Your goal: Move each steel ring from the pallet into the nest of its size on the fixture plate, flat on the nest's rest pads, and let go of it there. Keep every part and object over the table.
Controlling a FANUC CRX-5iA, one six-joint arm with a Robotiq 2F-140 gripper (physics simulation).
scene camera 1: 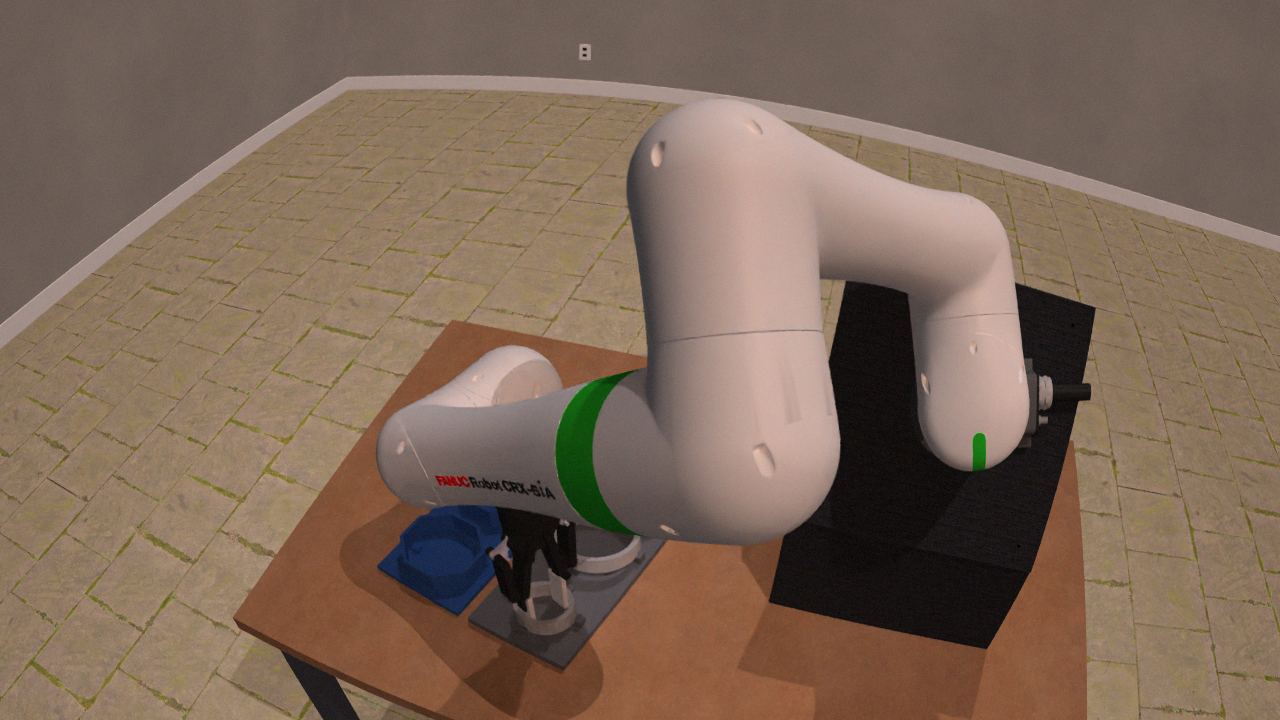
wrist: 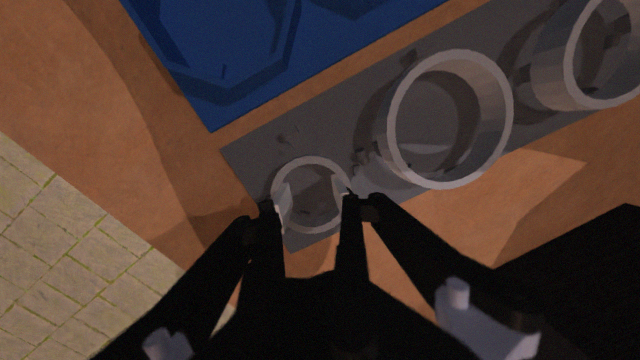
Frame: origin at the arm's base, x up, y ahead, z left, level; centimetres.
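Where they show: gripper, fingertip midpoint: (scene camera 1: pixel 545 611) (wrist: pixel 311 189).
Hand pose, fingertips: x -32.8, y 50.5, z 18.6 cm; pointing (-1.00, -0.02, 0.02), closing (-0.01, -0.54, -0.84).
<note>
Things, the pixels of their top centre, and the offset from my fingertips. "spot": a spot on its surface instead. Level surfaces: height alone.
- smallest steel ring at its top centre: (wrist: pixel 311 198) (scene camera 1: pixel 543 601) dx +2.6, dy -0.1, dz +0.0 cm
- middle-sized ring at a spot on its surface: (wrist: pixel 392 125) spot: dx +3.2, dy +0.4, dz -10.4 cm
- brown table at its surface level: dx -1.7 cm
The smallest steel ring (scene camera 1: pixel 547 624) (wrist: pixel 310 160) is over the near end of the grey pallet (scene camera 1: pixel 565 658) (wrist: pixel 250 160). My gripper (scene camera 1: pixel 544 592) (wrist: pixel 311 189) points down, its fingertips spread inside this ring against opposite inner walls, so it holds the ring from within. The ring looks level; any gap below it cannot be told. A middle-sized ring (wrist: pixel 392 125) and a larger one (wrist: pixel 550 85) stand on the pallet. The blue fixture plate (scene camera 1: pixel 456 601) (wrist: pixel 320 55) lies beside it, with octagonal nests partly in view.
A large black block (scene camera 1: pixel 895 582) (wrist: pixel 590 260) stands on the brown table (scene camera 1: pixel 680 626) (wrist: pixel 120 165), right of the pallet. The arm hides the far end of the pallet and part of the fixture plate in the scene view. The table edge is near the gripper's left in the wrist view.
</note>
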